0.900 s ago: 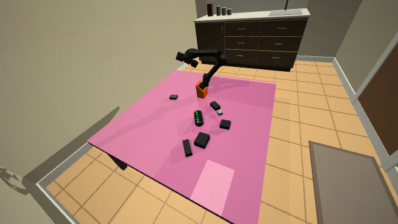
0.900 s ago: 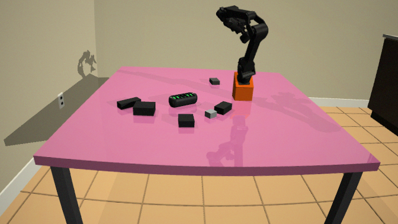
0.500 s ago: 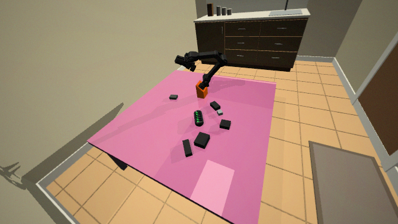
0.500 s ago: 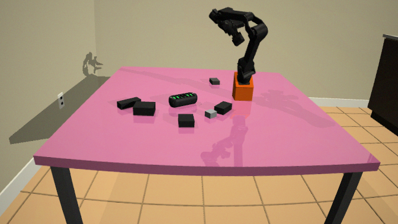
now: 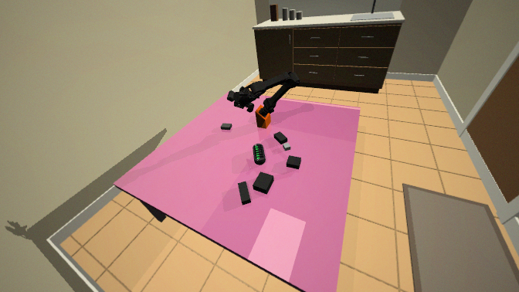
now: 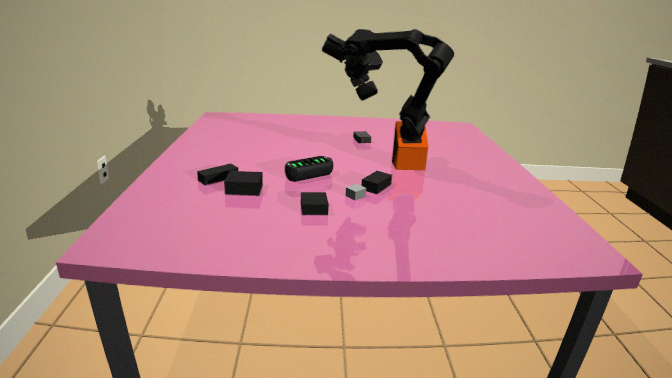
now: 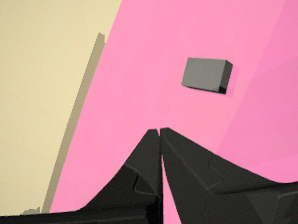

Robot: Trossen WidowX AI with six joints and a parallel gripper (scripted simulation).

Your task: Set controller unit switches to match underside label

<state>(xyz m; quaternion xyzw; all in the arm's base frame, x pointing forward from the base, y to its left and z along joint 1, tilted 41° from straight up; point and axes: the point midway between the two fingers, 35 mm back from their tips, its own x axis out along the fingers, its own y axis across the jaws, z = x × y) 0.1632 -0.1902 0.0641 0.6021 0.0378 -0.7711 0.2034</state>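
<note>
The small grey cube lies 5 cm ahead of my gripper tip, 36 cm to the left of it and 24 cm below it. Round my gripper tip: long dark bar (45 cm ahead, 23 cm to the left, 24 cm below).
</note>
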